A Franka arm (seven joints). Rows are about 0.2 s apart.
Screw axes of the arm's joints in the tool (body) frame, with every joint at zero. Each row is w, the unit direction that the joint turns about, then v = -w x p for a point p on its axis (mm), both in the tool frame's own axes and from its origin. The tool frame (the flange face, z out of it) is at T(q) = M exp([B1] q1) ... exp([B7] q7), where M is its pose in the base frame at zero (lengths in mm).
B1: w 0 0 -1 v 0 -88 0
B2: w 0 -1 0 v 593 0 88
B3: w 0 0 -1 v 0 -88 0
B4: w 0 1 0 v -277 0 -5.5
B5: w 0 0 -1 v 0 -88 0
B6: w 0 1 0 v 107 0 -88
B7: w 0 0 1 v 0 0 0
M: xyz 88 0 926 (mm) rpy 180 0 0 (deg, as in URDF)
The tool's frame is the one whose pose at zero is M.
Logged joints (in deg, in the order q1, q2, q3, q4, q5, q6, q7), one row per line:
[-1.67, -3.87, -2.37, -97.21, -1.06, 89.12, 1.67]
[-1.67, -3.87, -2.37, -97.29, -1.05, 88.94, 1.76]
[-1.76, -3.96, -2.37, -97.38, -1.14, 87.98, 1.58]
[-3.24, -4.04, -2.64, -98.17, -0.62, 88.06, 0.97]
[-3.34, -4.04, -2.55, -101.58, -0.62, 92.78, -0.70]
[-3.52, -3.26, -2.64, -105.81, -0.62, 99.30, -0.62]
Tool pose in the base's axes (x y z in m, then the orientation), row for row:
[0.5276, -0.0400, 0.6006, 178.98, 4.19, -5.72]
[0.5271, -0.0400, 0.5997, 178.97, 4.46, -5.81]
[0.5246, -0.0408, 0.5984, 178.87, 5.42, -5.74]
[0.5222, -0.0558, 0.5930, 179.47, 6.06, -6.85]
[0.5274, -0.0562, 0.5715, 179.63, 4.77, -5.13]
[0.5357, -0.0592, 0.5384, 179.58, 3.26, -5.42]
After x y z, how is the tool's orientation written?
As angles about the fixed x, y, z axes (roll, pitch, yaw), in degrees.
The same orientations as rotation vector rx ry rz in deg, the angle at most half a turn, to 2 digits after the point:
[178.85, -8.88, -6.62]
[178.83, -9.01, -7.05]
[178.72, -8.88, -8.55]
[179.26, -10.68, -9.54]
[179.51, -8.02, -7.50]
[179.46, -8.48, -5.14]

